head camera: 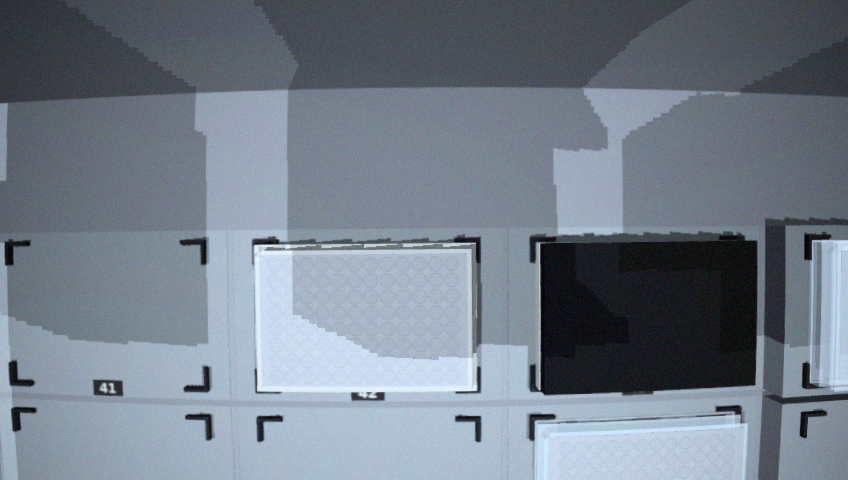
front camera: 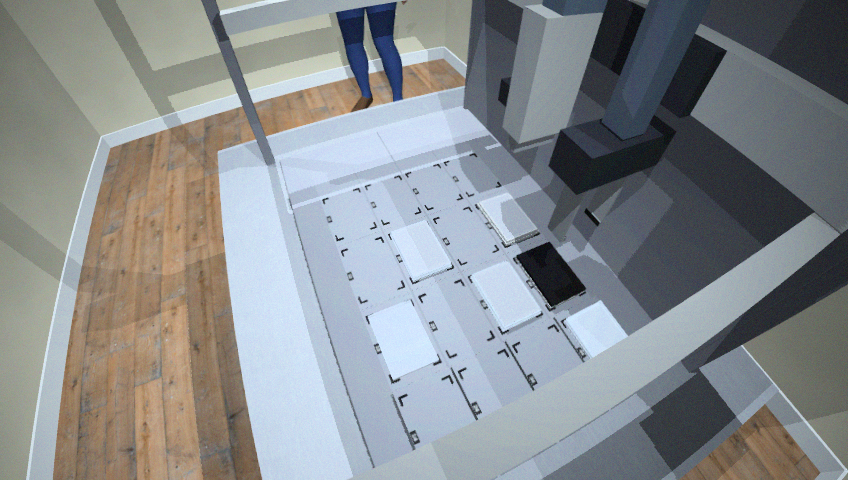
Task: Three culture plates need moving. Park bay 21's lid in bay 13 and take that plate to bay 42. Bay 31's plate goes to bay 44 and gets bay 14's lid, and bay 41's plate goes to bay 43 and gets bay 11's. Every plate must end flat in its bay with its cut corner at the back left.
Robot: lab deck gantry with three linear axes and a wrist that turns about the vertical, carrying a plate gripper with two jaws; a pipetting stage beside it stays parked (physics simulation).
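Seen in the pictures: gripper, fingertip midpoint: (front camera: 574,225); robot's base, link origin: (front camera: 324,200).
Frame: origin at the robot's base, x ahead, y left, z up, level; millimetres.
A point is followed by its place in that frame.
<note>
A black-topped plate (front camera: 551,274) {x 398, y 361, z 17 mm} (head camera: 648,315) {x 389, y 365, z 17 mm} lies flat in bay 43, a pale edge showing at its left. A pale plate with round wells (front camera: 507,217) {x 233, y 360, z 14 mm} (head camera: 365,315) {x 229, y 367, z 14 mm} lies flat in bay 42; its back left corner looks cut. A pale bluish plate (front camera: 595,328) {x 534, y 360, z 31 mm} (head camera: 831,315) {x 493, y 364, z 28 mm} lies in bay 44, cut off by the head view's right edge; its cut corner cannot be made out. A flat white lid (front camera: 404,339) {x 398, y 46, z 8 mm} lies in bay 13. My gripper (front camera: 576,224) {x 392, y 364, z 160 mm} hangs above and behind bay 43, jaws apart with nothing between them. It does not show in the head view.
Another pale plate (front camera: 421,249) {x 235, y 150, z 14 mm} lies in bay 22, and one more plate (front camera: 505,295) {x 398, y 252, z 14 mm} (head camera: 642,452) {x 388, y 284, z 14 mm} lies in bay 33, directly in front of bay 43. The parked pipetting stage (front camera: 541,83) hangs beside my gripper. A frame bar crosses the front view's lower right.
</note>
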